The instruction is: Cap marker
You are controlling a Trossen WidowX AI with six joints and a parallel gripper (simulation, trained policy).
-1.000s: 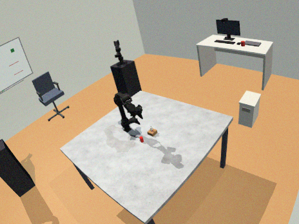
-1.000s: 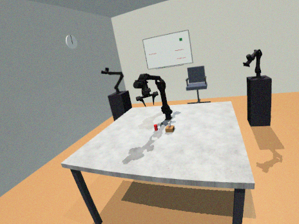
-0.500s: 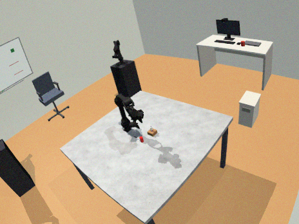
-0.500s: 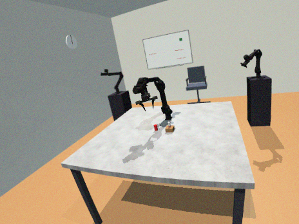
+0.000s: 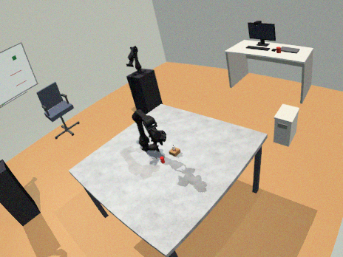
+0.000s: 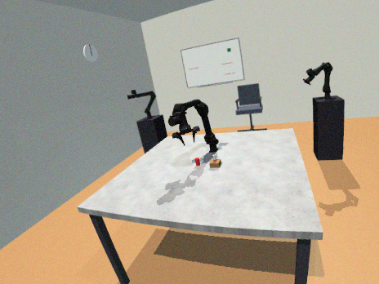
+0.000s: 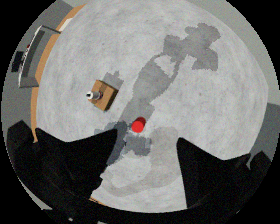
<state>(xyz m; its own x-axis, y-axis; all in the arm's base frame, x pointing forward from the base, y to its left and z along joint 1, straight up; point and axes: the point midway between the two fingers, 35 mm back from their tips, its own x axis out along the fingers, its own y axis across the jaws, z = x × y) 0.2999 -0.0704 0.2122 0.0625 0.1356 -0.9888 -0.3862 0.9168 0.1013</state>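
My gripper tip is now 40 mm past the red marker cap, 20 mm to the right of it and 150 mm above it. Round my gripper tip: holder block: 30 mm behind, 150 mm to the left, 160 mm below.
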